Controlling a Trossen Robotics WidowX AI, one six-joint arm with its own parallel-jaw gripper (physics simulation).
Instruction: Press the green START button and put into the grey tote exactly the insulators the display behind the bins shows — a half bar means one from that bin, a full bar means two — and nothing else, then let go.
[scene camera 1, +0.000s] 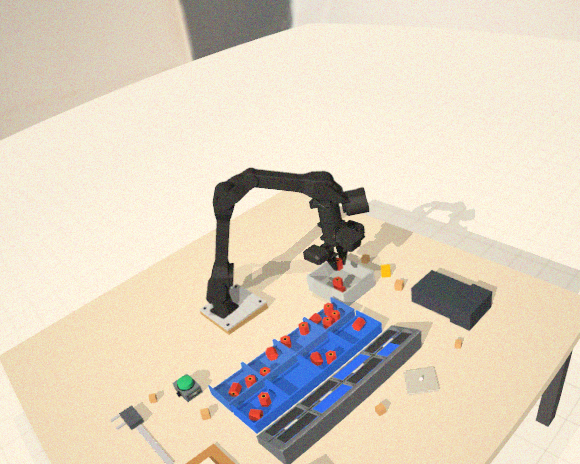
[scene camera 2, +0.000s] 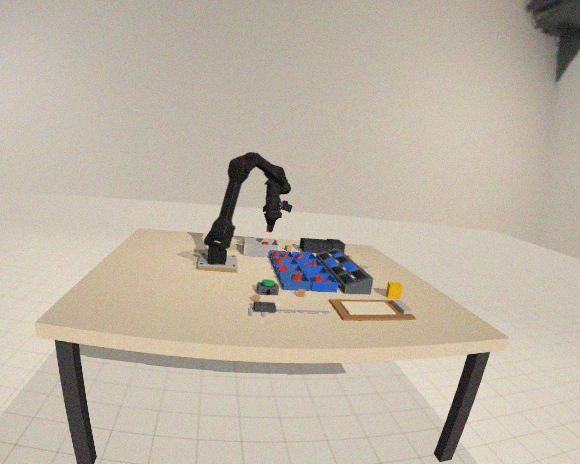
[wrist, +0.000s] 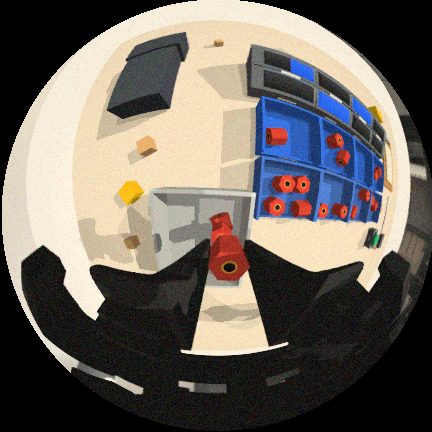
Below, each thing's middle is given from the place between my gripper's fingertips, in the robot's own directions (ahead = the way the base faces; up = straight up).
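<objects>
The grey tote (scene camera 1: 357, 279) is 30 mm behind my hand and 30 mm to the left of it, and it is 80 mm below my hand as well. Going by their middles, the tote is the nearest to my hand of the things named here, and the grey display (scene camera 1: 326, 421) is the farthest. That display is 230 mm ahead of my hand, 280 mm to the right of it and 80 mm below it. As for the dark box (scene camera 1: 463, 304), I see it 120 mm to the left of my hand, 280 mm ahead of it and 80 mm below it.
</objects>
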